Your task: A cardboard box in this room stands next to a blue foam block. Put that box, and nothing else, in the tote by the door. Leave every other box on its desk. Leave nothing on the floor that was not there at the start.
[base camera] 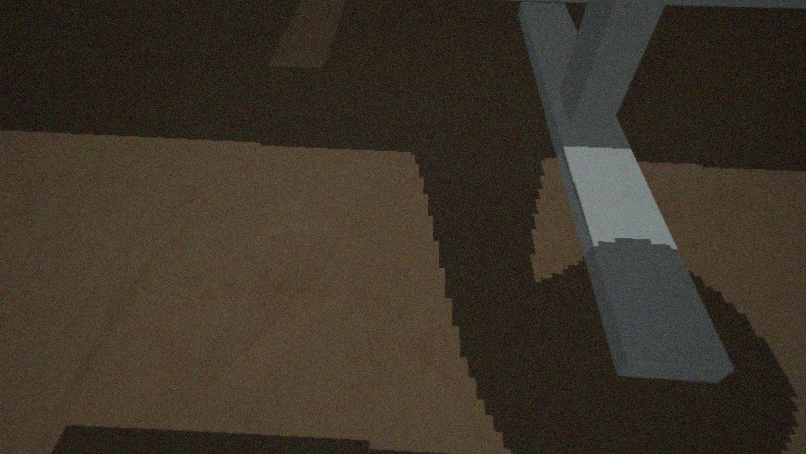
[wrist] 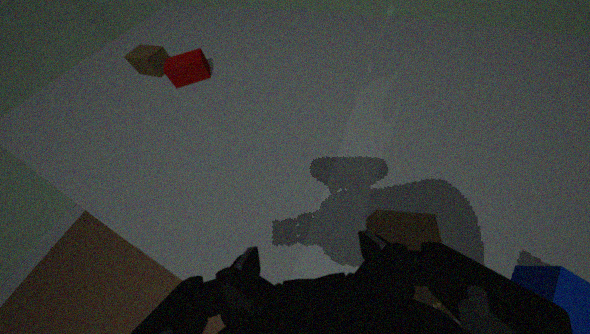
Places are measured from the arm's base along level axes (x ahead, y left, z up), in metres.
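Pixels of known places: gripper, fingertip midpoint: (wrist: pixel 309 250).
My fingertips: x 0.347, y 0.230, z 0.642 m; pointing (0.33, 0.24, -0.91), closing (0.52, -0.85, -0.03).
Note:
For each thing: its top centre in the pictures, then the offset to it from my fingertips. "*": a spot on its surface instead. Level surfaces: height alone.
- brown cardboard box, top centre: (wrist: pixel 412 257) dz -0.038, dx +0.036, dy -0.093 m
- blue foam block, surface spot: (wrist: pixel 575 292) * dz -0.043, dx +0.062, dy -0.229 m
- red block, top centre: (wrist: pixel 182 59) dz -0.043, dx +0.259, dy +0.434 m
- grey desk top, surface height: dz -0.088 m
- brown surface, surface height: dz -1.038 m
- grey metal leg, surface spot: (base camera: pixel 626 197) * dz -1.013, dx +0.122, dy -0.439 m
- wooden floor, surface height: dz -1.039 m
A brown cardboard box (wrist: pixel 406 227) sits on the grey desk top at the lower right of the wrist view, its near part hidden behind the right finger. A blue foam block (wrist: pixel 575 292) shows at the lower right edge, to the right of that box and partly hidden by my gripper; the space between them is covered. My gripper (wrist: pixel 309 250) is open and empty above the desk, with the box beyond its right finger. Its shadow falls on the desk around the box. The tote does not show in either view.
Another cardboard box (wrist: pixel 147 60) stands against a red block (wrist: pixel 187 68) on the grey desk top (wrist: pixel 240 150), upper left. A brown surface (wrist: pixel 85 275) lies past the desk edge, lower left. In the base view, a grey metal leg (base camera: pixel 626 197) stands on the wooden floor (base camera: pixel 225 281).

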